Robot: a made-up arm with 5 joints. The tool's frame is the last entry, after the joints.
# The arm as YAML. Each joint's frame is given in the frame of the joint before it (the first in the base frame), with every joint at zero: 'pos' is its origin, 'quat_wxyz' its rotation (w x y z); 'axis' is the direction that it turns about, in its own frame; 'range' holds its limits. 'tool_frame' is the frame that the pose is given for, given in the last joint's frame.
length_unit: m
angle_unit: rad
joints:
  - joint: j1
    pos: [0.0, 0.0, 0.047]
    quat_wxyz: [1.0, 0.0, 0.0, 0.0]
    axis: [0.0, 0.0, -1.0]
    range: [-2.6, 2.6]
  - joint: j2
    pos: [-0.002, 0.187, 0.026]
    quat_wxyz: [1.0, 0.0, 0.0, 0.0]
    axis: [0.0, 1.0, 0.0]
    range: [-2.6, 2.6]
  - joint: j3
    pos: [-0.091, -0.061, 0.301]
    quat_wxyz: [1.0, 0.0, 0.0, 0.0]
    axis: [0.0, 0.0, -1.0]
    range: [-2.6, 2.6]
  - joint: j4
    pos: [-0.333, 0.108, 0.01]
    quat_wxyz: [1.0, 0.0, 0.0, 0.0]
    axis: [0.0, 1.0, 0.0]
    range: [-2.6, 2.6]
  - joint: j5
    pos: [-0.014, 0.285, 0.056]
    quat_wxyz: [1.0, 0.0, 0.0, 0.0]
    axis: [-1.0, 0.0, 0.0]
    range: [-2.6, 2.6]
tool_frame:
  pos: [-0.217, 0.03, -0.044]
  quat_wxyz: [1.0, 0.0, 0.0, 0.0]
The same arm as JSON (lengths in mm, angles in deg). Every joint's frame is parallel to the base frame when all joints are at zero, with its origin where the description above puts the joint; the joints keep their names.
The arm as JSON. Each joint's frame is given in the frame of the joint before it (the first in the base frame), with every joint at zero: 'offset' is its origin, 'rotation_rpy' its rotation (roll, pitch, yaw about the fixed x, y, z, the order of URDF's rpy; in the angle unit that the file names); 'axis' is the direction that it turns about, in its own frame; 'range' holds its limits. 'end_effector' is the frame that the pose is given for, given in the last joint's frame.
{"length_unit": "mm", "angle_unit": "deg", "chain": [{"id": "j1", "offset": [0.0, 0.0, 47.0], "rotation_rpy": [0.0, 0.0, 0.0], "axis": [0.0, 0.0, -1.0], "range": [-148.97, 148.97]}, {"id": "j2", "offset": [-2.0, 187.0, 26.0], "rotation_rpy": [0.0, 0.0, 0.0], "axis": [0.0, 1.0, 0.0], "range": [-148.97, 148.97]}, {"id": "j3", "offset": [-91.0, -61.0, 301.0], "rotation_rpy": [0.0, 0.0, 0.0], "axis": [0.0, 0.0, -1.0], "range": [-148.97, 148.97]}, {"id": "j4", "offset": [-333.0, 108.0, 10.0], "rotation_rpy": [0.0, 0.0, 0.0], "axis": [0.0, 1.0, 0.0], "range": [-148.97, 148.97]}, {"id": "j5", "offset": [-14.0, 285.0, 56.0], "rotation_rpy": [0.0, 0.0, 0.0], "axis": [-1.0, 0.0, 0.0], "range": [-148.97, 148.97]}], "end_effector": {"offset": [-217.0, 30.0, -44.0], "rotation_rpy": [0.0, 0.0, 0.0]}}
